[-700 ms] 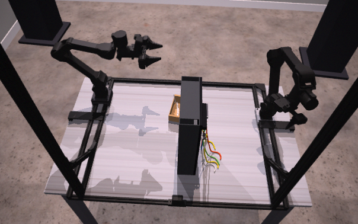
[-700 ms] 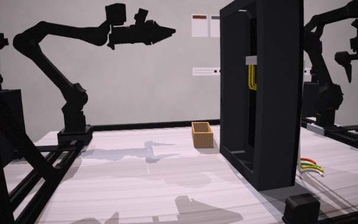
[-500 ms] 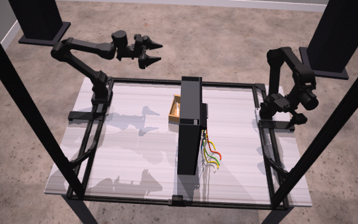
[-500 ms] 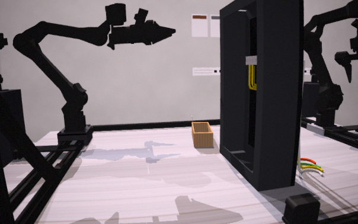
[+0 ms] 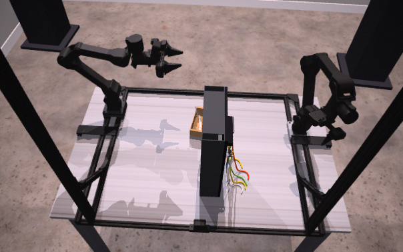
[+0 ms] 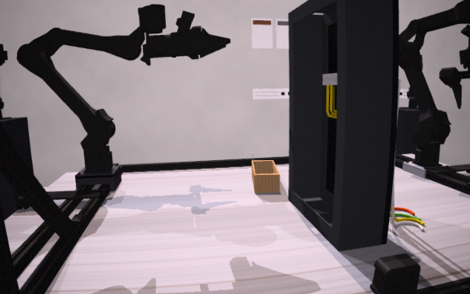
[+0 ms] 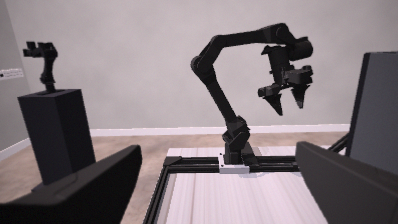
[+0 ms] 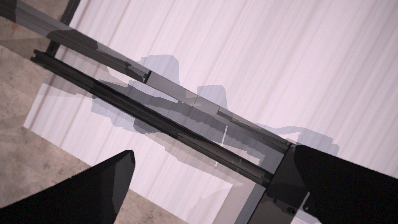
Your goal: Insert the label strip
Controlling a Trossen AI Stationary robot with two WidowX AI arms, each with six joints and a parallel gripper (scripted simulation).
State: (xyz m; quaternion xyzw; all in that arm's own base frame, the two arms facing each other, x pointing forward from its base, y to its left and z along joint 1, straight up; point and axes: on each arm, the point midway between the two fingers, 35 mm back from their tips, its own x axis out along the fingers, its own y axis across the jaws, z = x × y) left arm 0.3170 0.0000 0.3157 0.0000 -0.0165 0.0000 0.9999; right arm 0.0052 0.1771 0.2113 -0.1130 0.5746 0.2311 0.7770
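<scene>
My left hand is 1 cm short of the pale blue label strip, 10 cm to the left of it and 32 cm above it. Round my left hand: black frame rail 31 cm behind, 20 cm to the right, 4 cm above; then box 5 cm behind, 12 cm to the right, 35 cm below.
</scene>
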